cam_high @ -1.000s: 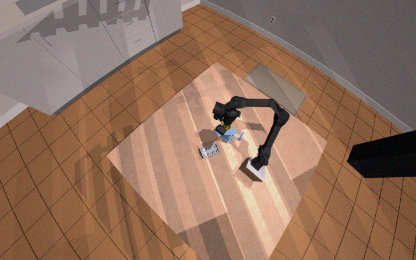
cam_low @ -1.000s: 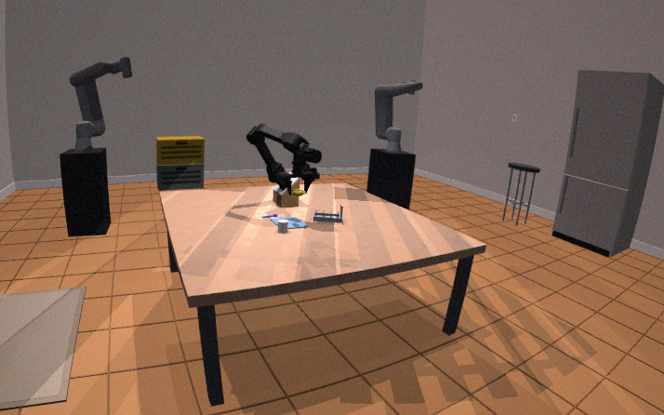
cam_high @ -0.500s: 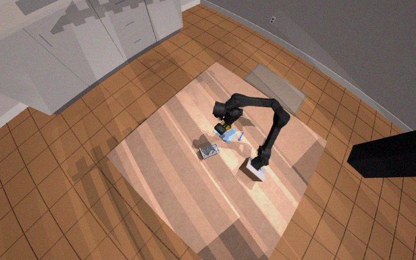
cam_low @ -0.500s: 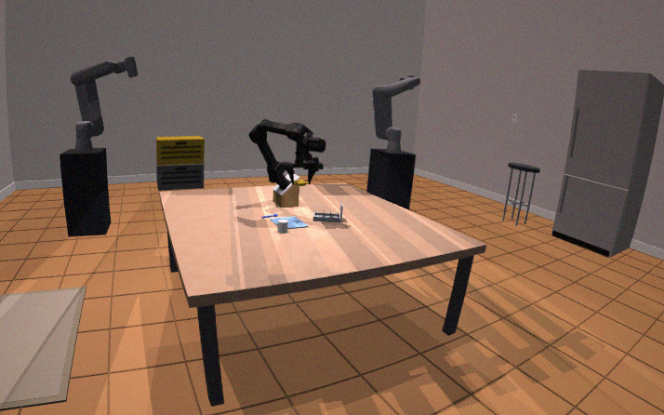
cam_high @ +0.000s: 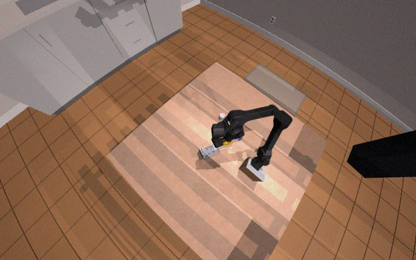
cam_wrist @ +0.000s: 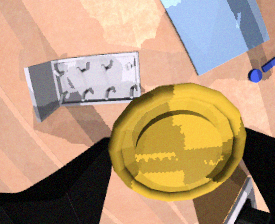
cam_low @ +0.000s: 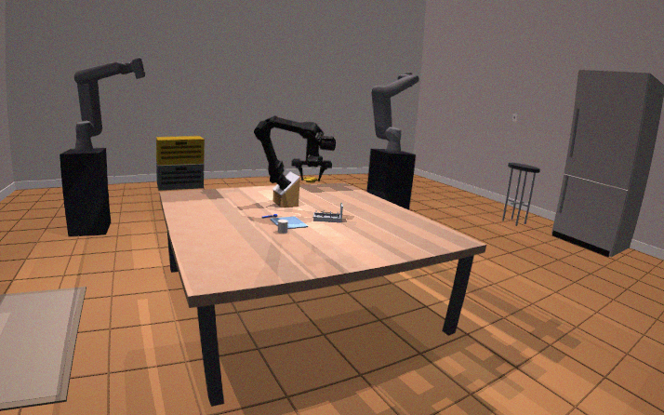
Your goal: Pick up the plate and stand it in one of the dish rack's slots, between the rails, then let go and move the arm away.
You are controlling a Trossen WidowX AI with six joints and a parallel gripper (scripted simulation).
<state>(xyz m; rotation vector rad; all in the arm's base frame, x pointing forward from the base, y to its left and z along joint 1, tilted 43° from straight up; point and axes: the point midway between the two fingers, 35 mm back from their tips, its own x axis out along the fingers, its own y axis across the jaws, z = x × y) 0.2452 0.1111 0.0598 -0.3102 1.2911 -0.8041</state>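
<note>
The grey dish rack is 160 mm below my gripper tip, 80 mm to the left of it and 40 mm ahead of it. Also, from my gripper tip: white cup (180 mm to the right, 160 mm below, 160 mm ahead); then blue utensil (180 mm below, 170 mm to the right, 60 mm behind); then yellow plate (10 mm above).
</note>
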